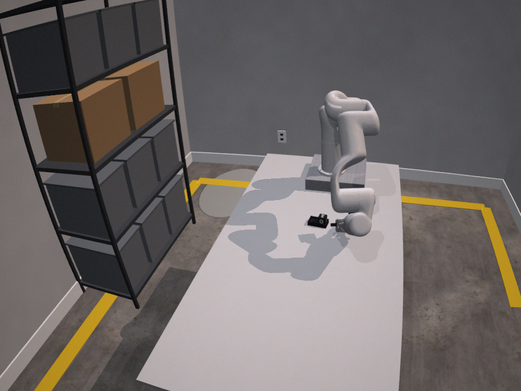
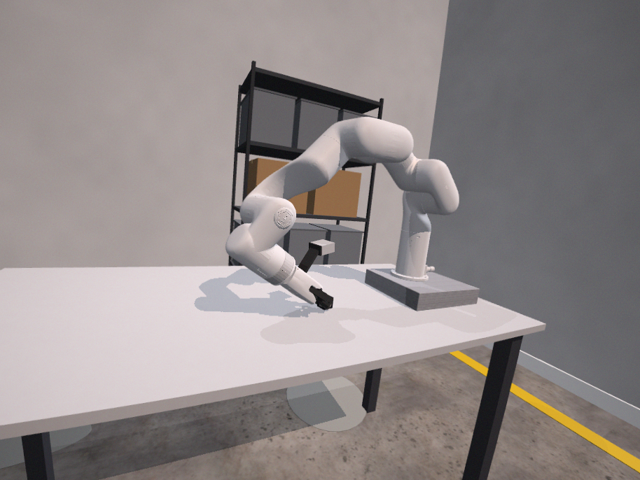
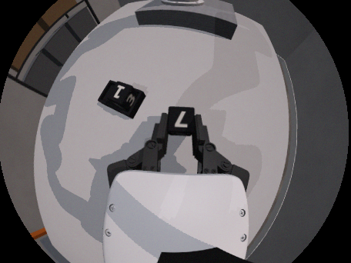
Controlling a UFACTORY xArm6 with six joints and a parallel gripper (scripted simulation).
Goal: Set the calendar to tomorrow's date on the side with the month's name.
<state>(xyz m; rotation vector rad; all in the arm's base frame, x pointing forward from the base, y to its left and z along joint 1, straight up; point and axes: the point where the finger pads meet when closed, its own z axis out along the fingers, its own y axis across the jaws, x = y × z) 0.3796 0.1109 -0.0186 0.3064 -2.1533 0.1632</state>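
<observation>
My gripper is now 2 cm past the black cube and 1 cm above it.
</observation>
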